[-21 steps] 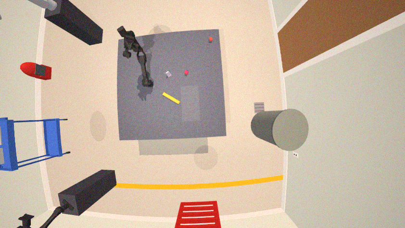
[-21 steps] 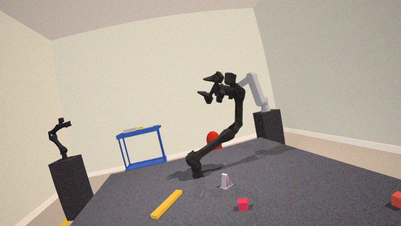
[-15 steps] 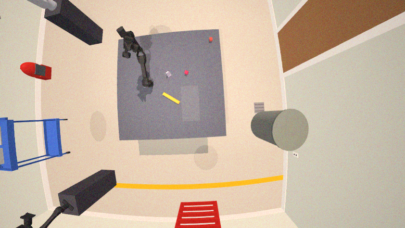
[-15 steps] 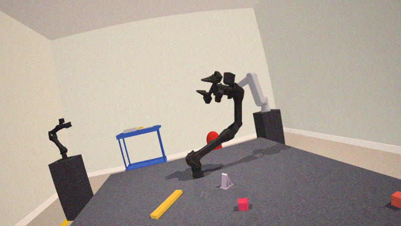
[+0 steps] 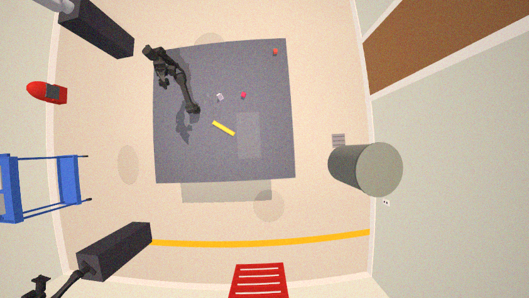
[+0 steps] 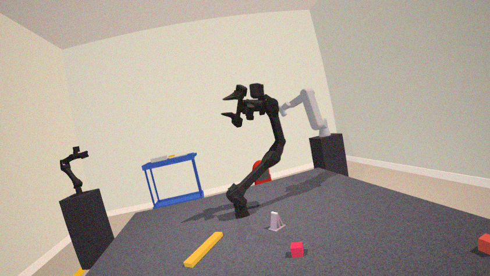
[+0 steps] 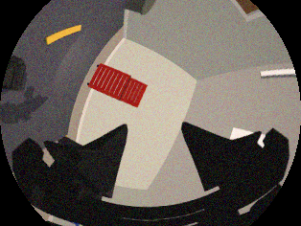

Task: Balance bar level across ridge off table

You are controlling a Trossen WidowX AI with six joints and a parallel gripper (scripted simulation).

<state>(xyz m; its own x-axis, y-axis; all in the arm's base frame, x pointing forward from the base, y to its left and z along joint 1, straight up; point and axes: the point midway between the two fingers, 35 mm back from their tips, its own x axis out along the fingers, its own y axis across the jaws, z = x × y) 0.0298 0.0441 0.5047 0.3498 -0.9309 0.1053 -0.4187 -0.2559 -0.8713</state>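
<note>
The bar lies 500 mm below my gripper tip, 200 mm ahead of it and 190 mm to the right of it. Also, from my gripper tip: pink cube (490 mm below, 390 mm ahead, 90 mm to the left).
</note>
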